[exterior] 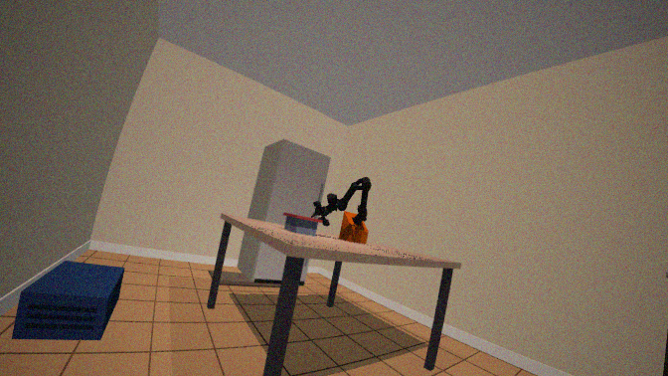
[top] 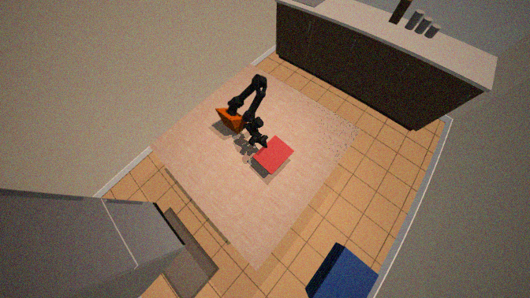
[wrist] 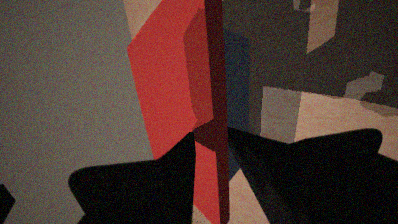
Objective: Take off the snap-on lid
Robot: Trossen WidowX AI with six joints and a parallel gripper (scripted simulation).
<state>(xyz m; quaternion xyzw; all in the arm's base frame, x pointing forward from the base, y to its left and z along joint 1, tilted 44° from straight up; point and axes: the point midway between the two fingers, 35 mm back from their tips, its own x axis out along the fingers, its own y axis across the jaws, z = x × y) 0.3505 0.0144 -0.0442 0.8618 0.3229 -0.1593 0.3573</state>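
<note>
The red lid is 80 mm ahead of my gripper tip and 10 mm above it. From my gripper tip the other things lie so: storage box (80 mm ahead, 50 mm below).
</note>
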